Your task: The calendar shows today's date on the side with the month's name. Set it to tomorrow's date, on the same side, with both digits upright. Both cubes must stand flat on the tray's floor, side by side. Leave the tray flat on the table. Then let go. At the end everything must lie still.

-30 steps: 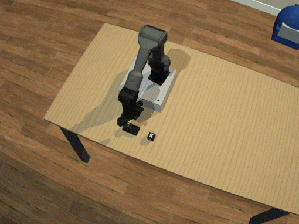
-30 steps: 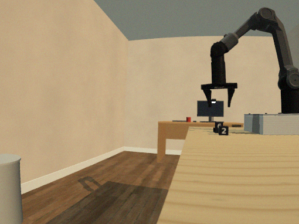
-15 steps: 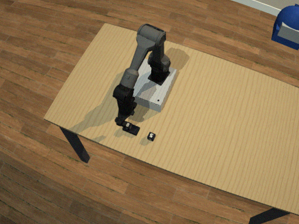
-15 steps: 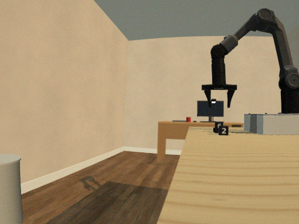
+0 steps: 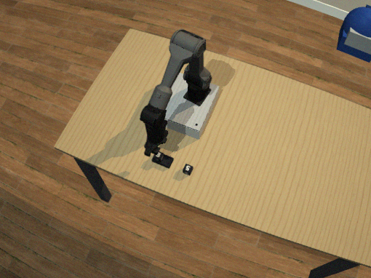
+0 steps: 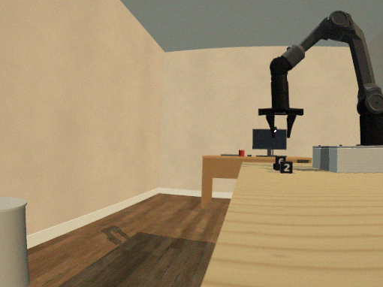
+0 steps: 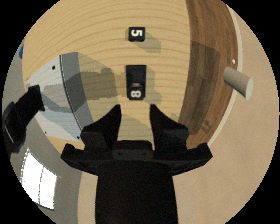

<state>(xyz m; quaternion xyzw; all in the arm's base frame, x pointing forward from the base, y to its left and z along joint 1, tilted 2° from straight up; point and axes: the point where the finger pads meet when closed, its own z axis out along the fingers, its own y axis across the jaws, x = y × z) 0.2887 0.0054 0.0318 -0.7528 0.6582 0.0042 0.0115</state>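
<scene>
My gripper is now 100 mm above the calendar tray and 10 mm to the right of it. Also, from my hand: black calendar cube 120 mm to the left, 90 mm below, 10 mm behind.
</scene>
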